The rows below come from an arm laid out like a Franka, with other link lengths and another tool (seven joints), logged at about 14 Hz.
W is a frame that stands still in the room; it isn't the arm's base.
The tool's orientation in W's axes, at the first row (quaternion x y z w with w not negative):
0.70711 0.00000 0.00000 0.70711
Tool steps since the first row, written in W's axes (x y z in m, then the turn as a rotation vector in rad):
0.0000 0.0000 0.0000 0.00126 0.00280 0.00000
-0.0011 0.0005 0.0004 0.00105 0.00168 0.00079
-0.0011 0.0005 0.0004 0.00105 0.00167 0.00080
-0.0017 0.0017 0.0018 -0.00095 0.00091 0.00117
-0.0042 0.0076 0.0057 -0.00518 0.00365 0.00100
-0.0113 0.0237 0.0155 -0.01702 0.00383 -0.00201
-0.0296 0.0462 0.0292 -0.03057 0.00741 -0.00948
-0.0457 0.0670 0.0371 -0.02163 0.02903 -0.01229
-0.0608 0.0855 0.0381 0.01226 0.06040 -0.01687
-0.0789 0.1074 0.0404 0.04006 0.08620 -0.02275
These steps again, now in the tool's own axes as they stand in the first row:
0.0000 0.0000 0.0000 0.00126 0.00000 -0.00280
-0.0011 0.0004 -0.0005 0.00105 0.00079 -0.00168
-0.0011 0.0004 -0.0005 0.00105 0.00080 -0.00167
-0.0017 0.0018 -0.0017 -0.00095 0.00117 -0.00091
-0.0042 0.0057 -0.0076 -0.00518 0.00100 -0.00365
-0.0113 0.0155 -0.0237 -0.01702 -0.00201 -0.00383
-0.0296 0.0292 -0.0462 -0.03057 -0.00948 -0.00741
-0.0457 0.0371 -0.0670 -0.02163 -0.01229 -0.02903
-0.0608 0.0381 -0.0855 0.01226 -0.01687 -0.06040
-0.0789 0.0404 -0.1074 0.04006 -0.02275 -0.08620

